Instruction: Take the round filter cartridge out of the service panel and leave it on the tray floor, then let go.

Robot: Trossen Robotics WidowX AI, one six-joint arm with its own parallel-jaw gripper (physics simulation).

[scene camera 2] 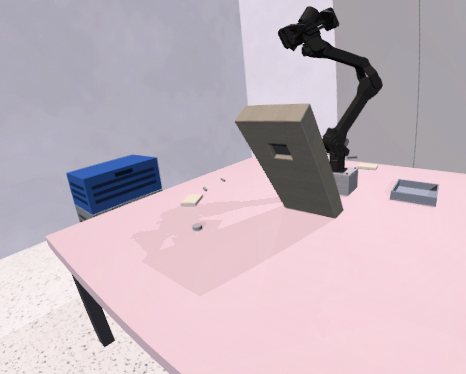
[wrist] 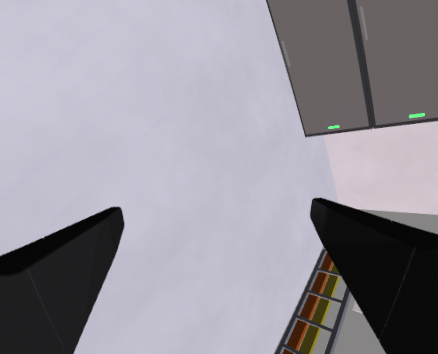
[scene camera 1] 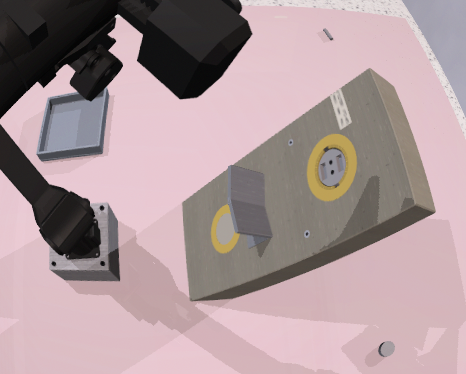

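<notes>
The service panel (scene camera 1: 285,205) (scene camera 2: 305,185) is a thick grey-brown slab that leans at a tilt on the table. The round filter cartridge (scene camera 1: 327,172), grey with two slots and small dark holes, sits inside the upper yellow ring on its face, beside a white label. The panel's back faces scene camera 2 and hides the cartridge there. The tray (scene camera 1: 71,155) (scene camera 2: 413,199) is a shallow blue-grey square box beside the robot base. My gripper (wrist: 218,211) is wide open with nothing between its fingers, which are raised high and face a pale wall in the wrist view.
A grey angled plate (scene camera 1: 247,200) sticks out from the panel, partly over a lower yellow ring (scene camera 1: 217,235). A small grey disc (scene camera 1: 387,349) (scene camera 2: 197,227), a small pin (scene camera 1: 327,34) and a cream block (scene camera 2: 192,200) lie on the table. A blue toolbox (scene camera 2: 122,182) stands beyond the table.
</notes>
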